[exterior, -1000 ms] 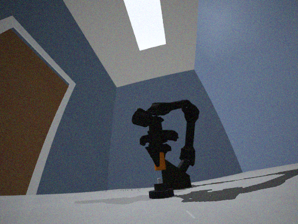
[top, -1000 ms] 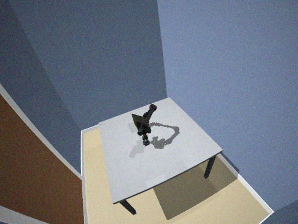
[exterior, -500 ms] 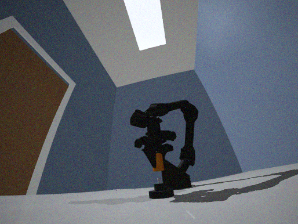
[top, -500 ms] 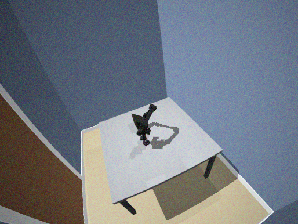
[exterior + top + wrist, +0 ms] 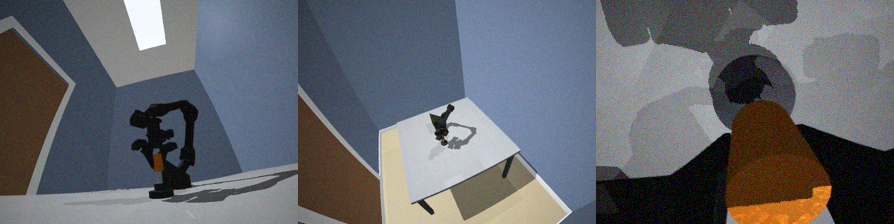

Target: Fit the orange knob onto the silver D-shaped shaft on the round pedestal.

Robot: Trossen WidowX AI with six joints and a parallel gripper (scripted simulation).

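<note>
My gripper tip is 30 mm below the orange knob. The rest, counted from my gripper tip: round pedestal (60 mm below).
</note>
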